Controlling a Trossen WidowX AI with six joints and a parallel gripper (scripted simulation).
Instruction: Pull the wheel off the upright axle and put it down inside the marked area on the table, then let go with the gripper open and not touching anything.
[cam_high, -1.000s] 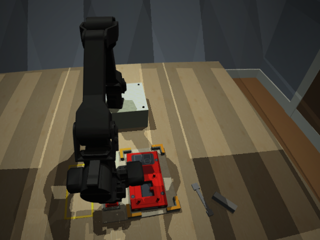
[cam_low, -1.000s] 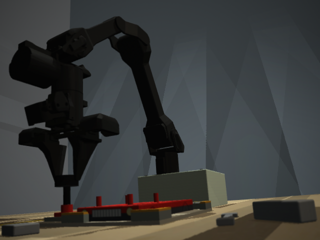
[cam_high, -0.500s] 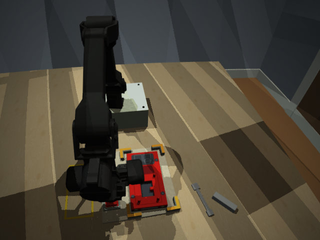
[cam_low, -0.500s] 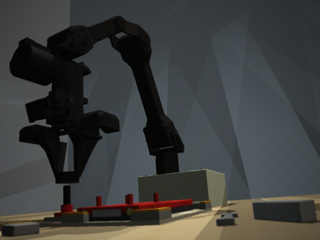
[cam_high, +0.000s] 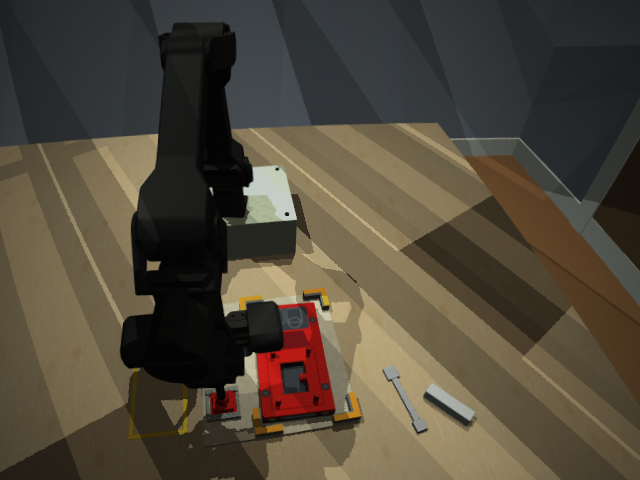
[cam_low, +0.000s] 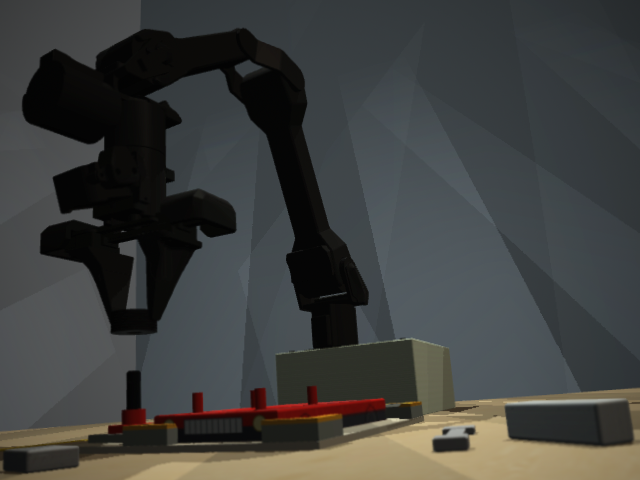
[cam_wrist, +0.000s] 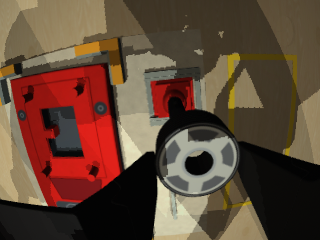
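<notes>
The black axle is 10 mm ahead of my gripper tip, 10 mm to the left of it and 70 mm below it. From my gripper tip the other things lie so: dark wheel (right at my gripper tip); then grey wrench-like bar (10 mm behind, 280 mm to the left, 100 mm below).
</notes>
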